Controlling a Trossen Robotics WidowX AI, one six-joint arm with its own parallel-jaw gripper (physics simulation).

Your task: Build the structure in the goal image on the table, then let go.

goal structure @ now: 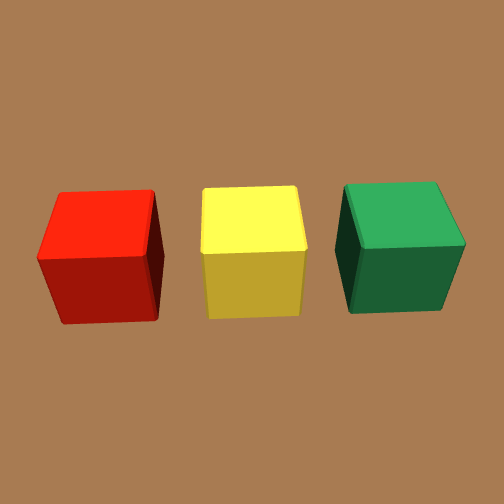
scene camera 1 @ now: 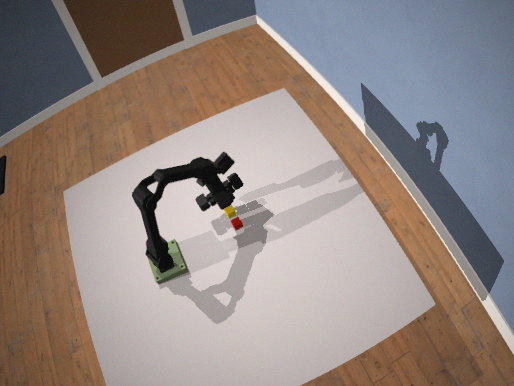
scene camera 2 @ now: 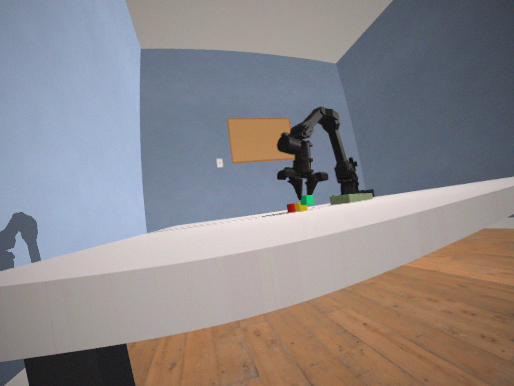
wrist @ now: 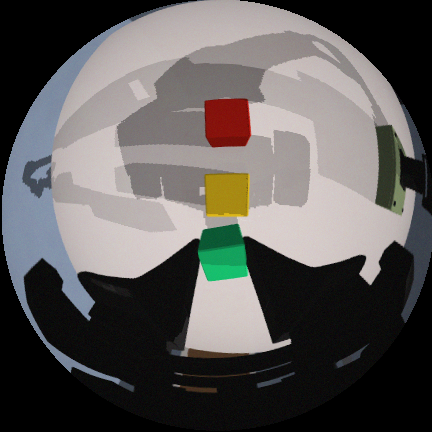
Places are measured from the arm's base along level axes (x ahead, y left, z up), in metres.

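Where they show: gripper, between the fingertips: (scene camera 2: 304, 200) (wrist: 220, 242); arm's base, origin of its link: (scene camera 1: 165, 263) (scene camera 2: 348, 194).
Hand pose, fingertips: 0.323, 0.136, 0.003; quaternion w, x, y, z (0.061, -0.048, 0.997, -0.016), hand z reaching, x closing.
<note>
Things, the pixels of their centre, and the offset from my fingertips, as dx, dy, dz. Level surfaces: height alone.
- red cube, middle of its body: (wrist: 227, 124) (scene camera 1: 236, 223) (scene camera 2: 292, 207) +0.003, -0.097, -0.022
- yellow cube, middle of its body: (wrist: 226, 192) (scene camera 2: 300, 206) (scene camera 1: 230, 211) -0.001, -0.037, -0.022
- green cube, middle of its body: (wrist: 223, 251) (scene camera 2: 306, 200) -0.003, +0.010, -0.001
- white table, height of its surface: dz -0.038
A red cube (scene camera 1: 236, 223) (scene camera 2: 291, 207) (wrist: 227, 120) sits on the white table. A yellow cube (scene camera 1: 229, 211) (scene camera 2: 300, 207) (wrist: 227, 195) sits on the table beside it, with a gap between the two in the wrist view. My gripper (scene camera 2: 306, 197) (wrist: 220, 242) points down and is shut on a green cube (scene camera 2: 307, 200) (wrist: 223, 255). The green cube is held low, near the yellow cube; in scene camera 2 it shows slightly above and to the right of the yellow cube. In scene camera 1 the arm hides the green cube. Whether green and yellow touch is hard to tell.
The arm's green base plate (scene camera 1: 181, 263) (scene camera 2: 352, 199) (wrist: 387, 170) stands on the white table (scene camera 1: 325, 300) (scene camera 2: 200, 255). Shadows of the arm lie across the table top. Blue walls and a wooden floor surround it.
</note>
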